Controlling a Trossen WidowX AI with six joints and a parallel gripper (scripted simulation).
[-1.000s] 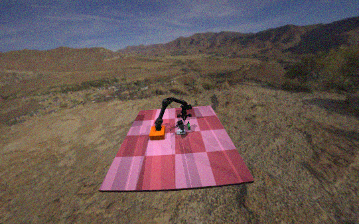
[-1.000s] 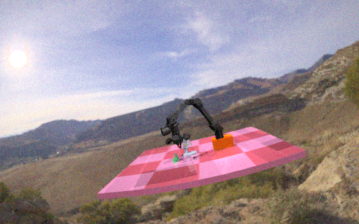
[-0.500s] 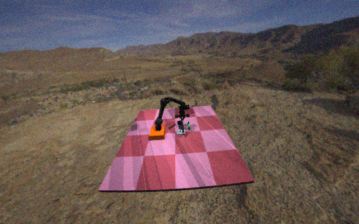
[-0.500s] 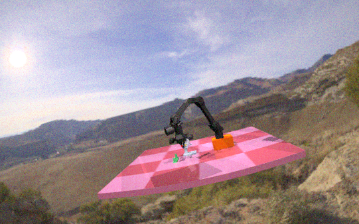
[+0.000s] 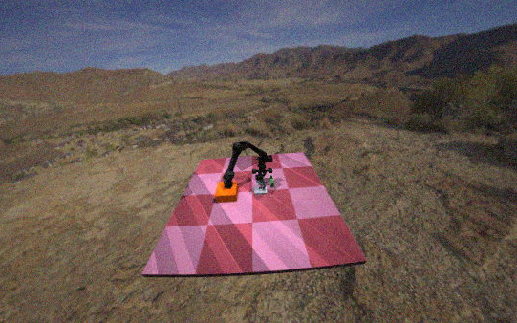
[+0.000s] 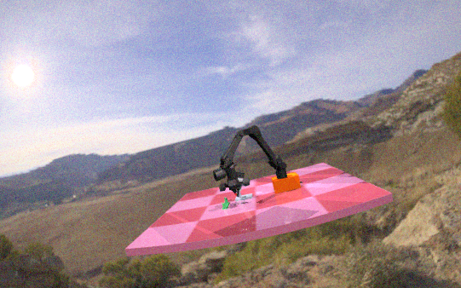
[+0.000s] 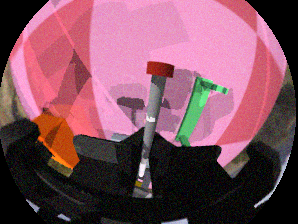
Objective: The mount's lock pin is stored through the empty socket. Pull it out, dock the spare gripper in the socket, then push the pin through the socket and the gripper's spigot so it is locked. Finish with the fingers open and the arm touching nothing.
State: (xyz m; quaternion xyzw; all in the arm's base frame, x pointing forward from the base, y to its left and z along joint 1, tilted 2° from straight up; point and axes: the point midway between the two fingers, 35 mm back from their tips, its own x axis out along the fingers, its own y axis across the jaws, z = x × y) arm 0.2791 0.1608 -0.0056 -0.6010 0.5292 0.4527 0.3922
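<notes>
Now: gripper tip 110 mm to the left of the socket. Round my gripper tip: spare gripper: 110 mm to the right, 80 mm above.
</notes>
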